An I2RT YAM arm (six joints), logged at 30 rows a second.
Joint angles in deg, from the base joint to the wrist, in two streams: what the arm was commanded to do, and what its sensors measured. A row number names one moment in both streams.
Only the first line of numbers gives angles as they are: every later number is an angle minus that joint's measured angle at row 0.
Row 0, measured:
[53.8 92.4 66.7 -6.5 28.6 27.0]
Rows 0 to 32, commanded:
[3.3 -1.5 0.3 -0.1 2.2 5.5]
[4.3 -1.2 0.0 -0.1 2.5 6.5]
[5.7 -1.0 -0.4 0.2 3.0 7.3]
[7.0 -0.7 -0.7 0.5 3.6 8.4]
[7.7 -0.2 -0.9 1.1 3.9 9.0]
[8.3 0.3 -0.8 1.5 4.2 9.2]
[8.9 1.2 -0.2 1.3 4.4 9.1]
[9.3 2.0 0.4 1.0 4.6 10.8]
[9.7 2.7 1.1 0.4 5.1 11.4]
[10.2 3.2 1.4 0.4 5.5 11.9]
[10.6 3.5 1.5 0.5 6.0 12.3]
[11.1 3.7 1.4 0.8 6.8 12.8]
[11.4 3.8 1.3 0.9 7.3 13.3]
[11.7 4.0 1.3 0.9 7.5 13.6]
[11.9 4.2 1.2 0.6 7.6 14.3]
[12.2 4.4 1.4 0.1 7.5 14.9]
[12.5 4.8 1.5 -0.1 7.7 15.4]
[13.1 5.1 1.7 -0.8 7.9 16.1]
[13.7 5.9 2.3 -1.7 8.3 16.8]
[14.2 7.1 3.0 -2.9 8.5 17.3]
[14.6 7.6 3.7 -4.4 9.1 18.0]
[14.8 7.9 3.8 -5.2 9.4 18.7]
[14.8 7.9 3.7 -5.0 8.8 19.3]
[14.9 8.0 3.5 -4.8 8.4 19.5]
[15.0 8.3 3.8 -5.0 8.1 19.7]
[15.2 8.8 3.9 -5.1 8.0 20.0]
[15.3 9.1 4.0 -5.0 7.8 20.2]
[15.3 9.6 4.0 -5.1 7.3 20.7]
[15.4 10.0 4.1 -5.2 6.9 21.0]
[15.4 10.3 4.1 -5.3 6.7 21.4]
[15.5 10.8 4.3 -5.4 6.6 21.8]
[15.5 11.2 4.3 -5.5 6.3 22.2]
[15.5 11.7 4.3 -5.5 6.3 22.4]
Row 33, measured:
[15.2 11.0 2.1 -5.1 5.7 20.2]
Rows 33 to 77, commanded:
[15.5 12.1 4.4 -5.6 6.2 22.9]
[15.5 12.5 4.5 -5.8 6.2 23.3]
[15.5 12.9 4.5 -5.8 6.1 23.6]
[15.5 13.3 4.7 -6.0 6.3 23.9]
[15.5 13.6 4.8 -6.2 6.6 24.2]
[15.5 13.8 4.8 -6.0 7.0 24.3]
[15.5 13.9 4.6 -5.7 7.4 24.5]
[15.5 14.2 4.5 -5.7 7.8 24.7]
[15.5 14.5 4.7 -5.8 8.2 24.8]
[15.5 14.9 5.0 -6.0 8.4 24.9]
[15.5 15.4 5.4 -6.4 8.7 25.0]
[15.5 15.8 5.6 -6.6 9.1 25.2]
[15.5 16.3 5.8 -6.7 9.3 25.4]
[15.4 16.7 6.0 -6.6 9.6 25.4]
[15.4 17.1 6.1 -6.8 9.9 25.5]
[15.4 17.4 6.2 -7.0 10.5 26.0]
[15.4 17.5 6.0 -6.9 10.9 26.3]
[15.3 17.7 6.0 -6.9 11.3 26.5]
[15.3 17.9 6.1 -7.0 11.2 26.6]
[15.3 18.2 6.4 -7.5 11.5 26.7]
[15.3 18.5 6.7 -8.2 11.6 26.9]
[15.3 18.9 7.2 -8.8 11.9 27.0]
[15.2 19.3 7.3 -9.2 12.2 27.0]
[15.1 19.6 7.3 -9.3 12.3 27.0]
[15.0 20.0 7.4 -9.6 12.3 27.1]
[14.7 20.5 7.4 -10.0 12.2 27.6]
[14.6 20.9 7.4 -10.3 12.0 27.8]
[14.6 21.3 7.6 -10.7 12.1 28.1]
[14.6 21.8 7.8 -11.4 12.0 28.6]
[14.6 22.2 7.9 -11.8 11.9 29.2]
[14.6 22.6 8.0 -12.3 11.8 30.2]
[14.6 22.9 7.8 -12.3 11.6 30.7]
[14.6 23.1 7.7 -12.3 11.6 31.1]
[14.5 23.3 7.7 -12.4 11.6 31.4]
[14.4 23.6 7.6 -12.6 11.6 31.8]
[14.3 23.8 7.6 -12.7 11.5 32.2]
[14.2 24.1 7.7 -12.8 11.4 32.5]
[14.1 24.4 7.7 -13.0 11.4 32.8]
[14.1 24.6 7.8 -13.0 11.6 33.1]
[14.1 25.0 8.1 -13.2 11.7 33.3]
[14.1 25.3 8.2 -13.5 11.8 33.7]
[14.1 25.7 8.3 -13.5 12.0 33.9]
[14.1 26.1 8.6 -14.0 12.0 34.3]
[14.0 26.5 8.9 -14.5 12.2 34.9]
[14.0 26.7 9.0 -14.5 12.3 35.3]
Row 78, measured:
[14.3 25.2 7.3 -12.3 10.2 32.9]
